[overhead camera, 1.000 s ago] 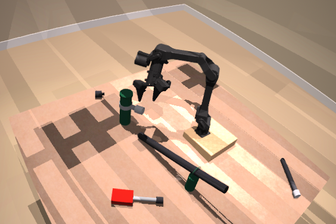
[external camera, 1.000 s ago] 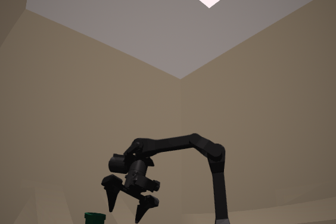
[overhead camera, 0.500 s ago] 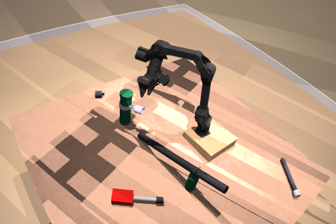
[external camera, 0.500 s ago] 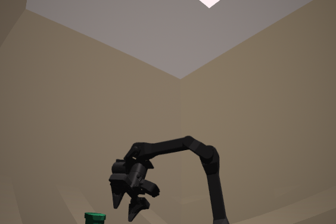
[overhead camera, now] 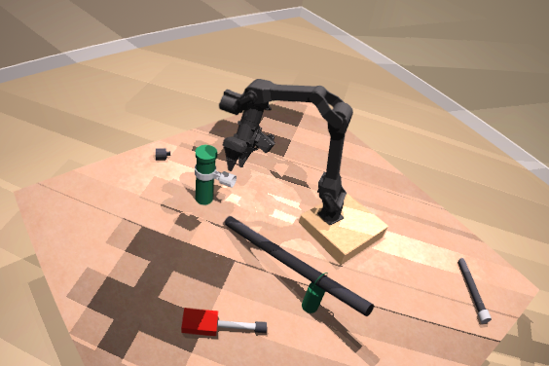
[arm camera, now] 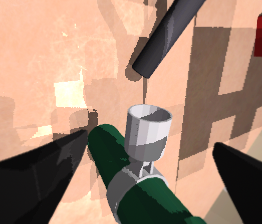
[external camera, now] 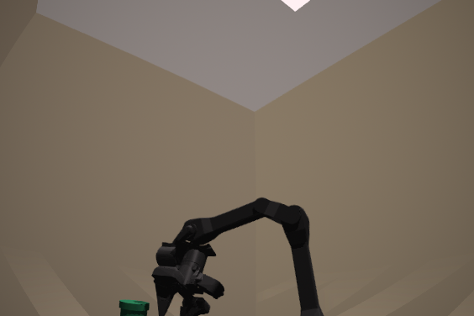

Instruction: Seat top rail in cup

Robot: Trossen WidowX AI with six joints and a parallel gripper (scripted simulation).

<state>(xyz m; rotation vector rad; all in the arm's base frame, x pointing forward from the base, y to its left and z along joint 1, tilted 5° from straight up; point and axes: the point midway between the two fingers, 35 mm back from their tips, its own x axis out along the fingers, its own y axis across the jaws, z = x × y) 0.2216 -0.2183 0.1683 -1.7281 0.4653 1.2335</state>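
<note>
My gripper tip is 3 cm short of the pale rail-end cup, 3 cm above it and 1 cm to the left of it. The rest, counted from my gripper tip: green loop cap 43 cm to the left, 6 cm below.
</note>
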